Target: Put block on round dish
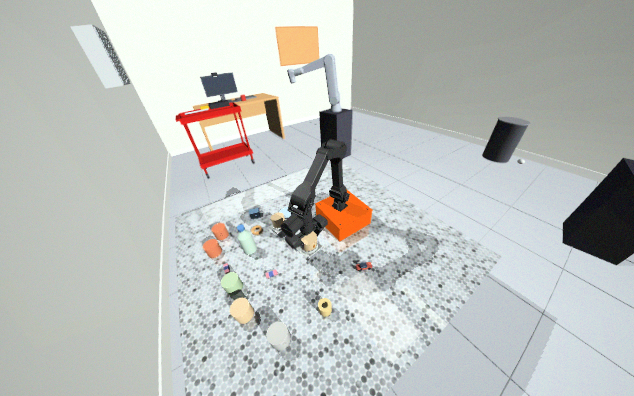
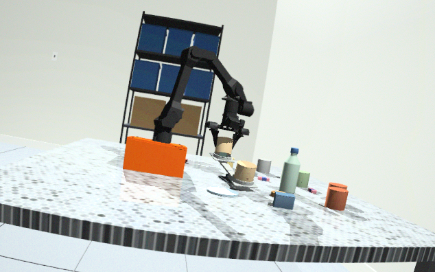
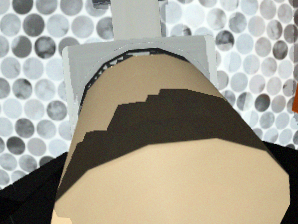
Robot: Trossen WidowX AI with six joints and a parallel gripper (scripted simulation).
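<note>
Right now the mint block is 20 mm below my gripper tip and 10 mm to the right of it. The rest, counted from my gripper tip: pale blue round dish (350 mm to the right, 110 mm below, 110 mm behind); green bottle (250 mm to the right, 190 mm ahead); blue box (470 mm to the right, 90 mm below, 50 mm ahead).
</note>
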